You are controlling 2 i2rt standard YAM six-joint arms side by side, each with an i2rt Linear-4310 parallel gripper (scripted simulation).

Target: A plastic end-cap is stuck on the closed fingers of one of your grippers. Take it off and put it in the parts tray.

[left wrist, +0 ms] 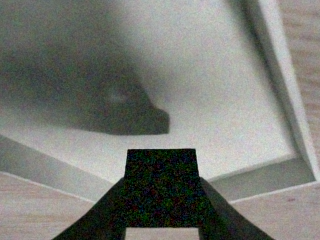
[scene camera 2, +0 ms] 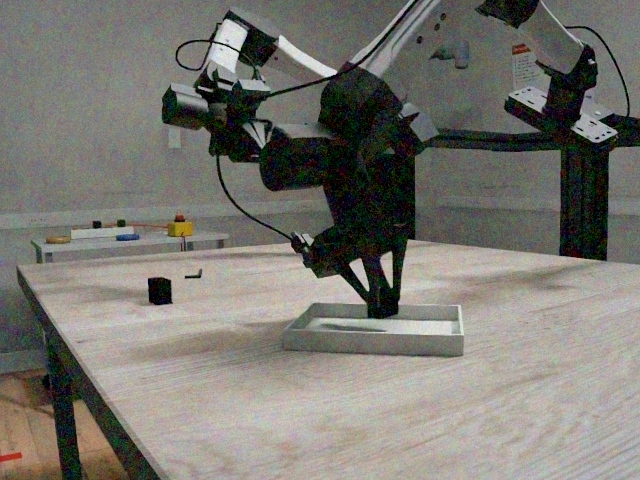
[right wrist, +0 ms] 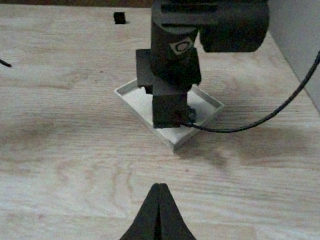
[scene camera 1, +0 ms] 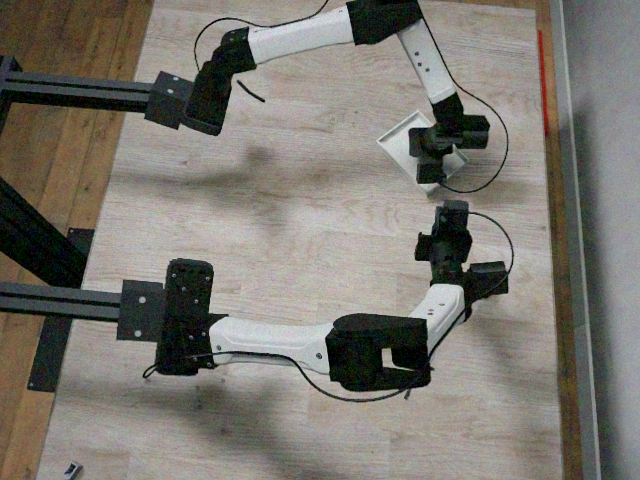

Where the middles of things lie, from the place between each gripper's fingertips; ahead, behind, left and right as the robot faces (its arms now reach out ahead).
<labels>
Right now my left hand (scene camera 2: 385,305) is 4 cm above the white parts tray (scene camera 2: 413,331) and 1 cm short of it.
My right gripper (scene camera 1: 437,216) is now 270 mm to the right of the white parts tray, 210 mm above it and 20 mm short of it.
</labels>
